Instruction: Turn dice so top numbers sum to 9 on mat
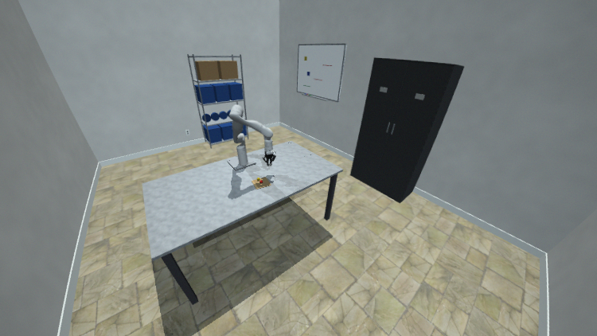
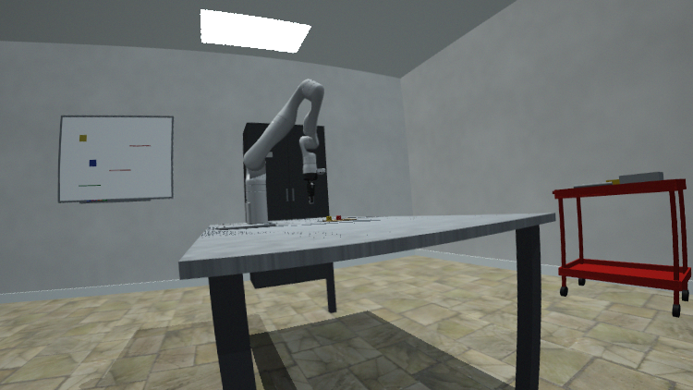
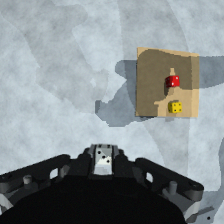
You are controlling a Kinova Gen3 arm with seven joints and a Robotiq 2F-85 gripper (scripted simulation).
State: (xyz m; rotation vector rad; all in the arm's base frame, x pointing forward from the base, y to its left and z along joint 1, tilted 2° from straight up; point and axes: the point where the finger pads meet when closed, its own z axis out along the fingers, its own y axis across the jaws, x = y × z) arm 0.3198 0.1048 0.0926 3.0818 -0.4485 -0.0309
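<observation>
My hand is 7 cm short of the red die, 15 cm to the left of it and 10 cm above it. Also, from my hand: tan mat 7 cm ahead, 15 cm to the right, 11 cm below; yellow die 2 cm ahead, 15 cm to the right, 10 cm below; white die 1 cm below.
</observation>
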